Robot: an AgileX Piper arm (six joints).
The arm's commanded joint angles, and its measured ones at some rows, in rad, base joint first. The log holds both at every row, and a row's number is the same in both.
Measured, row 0:
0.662, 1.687, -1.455, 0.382, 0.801, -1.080
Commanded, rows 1 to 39:
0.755, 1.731, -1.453, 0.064, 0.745, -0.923
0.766, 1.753, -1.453, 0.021, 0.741, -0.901
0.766, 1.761, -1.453, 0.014, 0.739, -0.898
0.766, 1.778, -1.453, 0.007, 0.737, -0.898
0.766, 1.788, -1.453, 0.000, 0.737, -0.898
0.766, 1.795, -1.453, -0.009, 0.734, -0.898
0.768, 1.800, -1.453, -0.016, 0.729, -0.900
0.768, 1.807, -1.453, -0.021, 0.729, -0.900
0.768, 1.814, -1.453, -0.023, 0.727, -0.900
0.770, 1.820, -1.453, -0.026, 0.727, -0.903
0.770, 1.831, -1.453, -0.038, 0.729, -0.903
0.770, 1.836, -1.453, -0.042, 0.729, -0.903
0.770, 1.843, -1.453, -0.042, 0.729, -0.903
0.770, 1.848, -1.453, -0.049, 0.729, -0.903
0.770, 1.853, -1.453, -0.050, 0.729, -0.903
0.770, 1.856, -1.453, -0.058, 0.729, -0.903
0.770, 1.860, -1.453, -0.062, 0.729, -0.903
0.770, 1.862, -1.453, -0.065, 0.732, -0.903
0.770, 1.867, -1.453, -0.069, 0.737, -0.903
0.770, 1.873, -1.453, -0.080, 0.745, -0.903
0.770, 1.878, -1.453, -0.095, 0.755, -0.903
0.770, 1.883, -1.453, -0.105, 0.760, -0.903
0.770, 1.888, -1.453, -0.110, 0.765, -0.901
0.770, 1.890, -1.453, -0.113, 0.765, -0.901
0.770, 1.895, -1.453, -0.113, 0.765, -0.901
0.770, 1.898, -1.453, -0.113, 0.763, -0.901
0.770, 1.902, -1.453, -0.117, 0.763, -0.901
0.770, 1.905, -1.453, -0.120, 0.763, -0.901
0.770, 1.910, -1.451, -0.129, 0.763, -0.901
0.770, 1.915, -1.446, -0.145, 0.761, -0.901
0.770, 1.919, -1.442, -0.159, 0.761, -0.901
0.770, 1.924, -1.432, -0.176, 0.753, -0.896
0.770, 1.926, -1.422, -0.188, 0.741, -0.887
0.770, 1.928, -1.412, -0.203, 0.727, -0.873
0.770, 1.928, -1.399, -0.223, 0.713, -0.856
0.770, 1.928, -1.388, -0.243, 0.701, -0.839
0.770, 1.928, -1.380, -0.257, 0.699, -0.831
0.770, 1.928, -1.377, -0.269, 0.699, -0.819
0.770, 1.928, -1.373, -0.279, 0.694, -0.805
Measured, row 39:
0.784, 1.873, -1.425, -0.216, 0.617, -0.869
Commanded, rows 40 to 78:
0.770, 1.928, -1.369, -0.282, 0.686, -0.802
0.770, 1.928, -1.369, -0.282, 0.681, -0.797
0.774, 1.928, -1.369, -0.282, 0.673, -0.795
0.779, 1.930, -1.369, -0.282, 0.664, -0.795
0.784, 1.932, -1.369, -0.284, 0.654, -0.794
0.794, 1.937, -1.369, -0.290, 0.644, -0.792
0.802, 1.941, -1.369, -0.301, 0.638, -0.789
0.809, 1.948, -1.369, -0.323, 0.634, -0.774
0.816, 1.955, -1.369, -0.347, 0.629, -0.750
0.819, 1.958, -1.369, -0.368, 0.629, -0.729
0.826, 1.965, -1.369, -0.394, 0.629, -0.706
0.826, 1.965, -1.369, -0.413, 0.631, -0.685
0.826, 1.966, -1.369, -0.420, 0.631, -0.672
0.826, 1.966, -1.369, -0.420, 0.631, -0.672
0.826, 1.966, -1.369, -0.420, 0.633, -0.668
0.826, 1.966, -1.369, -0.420, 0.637, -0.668
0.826, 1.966, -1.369, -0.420, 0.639, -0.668
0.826, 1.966, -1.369, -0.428, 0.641, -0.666
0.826, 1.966, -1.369, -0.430, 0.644, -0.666
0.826, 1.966, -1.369, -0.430, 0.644, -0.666
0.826, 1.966, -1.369, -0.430, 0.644, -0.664
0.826, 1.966, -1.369, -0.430, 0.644, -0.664
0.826, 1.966, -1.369, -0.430, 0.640, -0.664
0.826, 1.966, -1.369, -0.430, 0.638, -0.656
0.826, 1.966, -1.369, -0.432, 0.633, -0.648
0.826, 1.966, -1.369, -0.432, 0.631, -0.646
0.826, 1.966, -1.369, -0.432, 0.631, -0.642
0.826, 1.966, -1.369, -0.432, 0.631, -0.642
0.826, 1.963, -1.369, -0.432, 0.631, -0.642
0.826, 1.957, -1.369, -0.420, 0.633, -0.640
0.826, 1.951, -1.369, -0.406, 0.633, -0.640
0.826, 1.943, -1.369, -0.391, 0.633, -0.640
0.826, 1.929, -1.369, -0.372, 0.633, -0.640
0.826, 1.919, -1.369, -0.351, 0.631, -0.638
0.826, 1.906, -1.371, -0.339, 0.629, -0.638
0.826, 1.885, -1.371, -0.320, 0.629, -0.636
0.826, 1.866, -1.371, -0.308, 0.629, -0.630
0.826, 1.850, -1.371, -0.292, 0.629, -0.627
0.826, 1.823, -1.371, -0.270, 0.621, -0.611
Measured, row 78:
0.834, 1.860, -1.398, -0.376, 0.544, -0.649
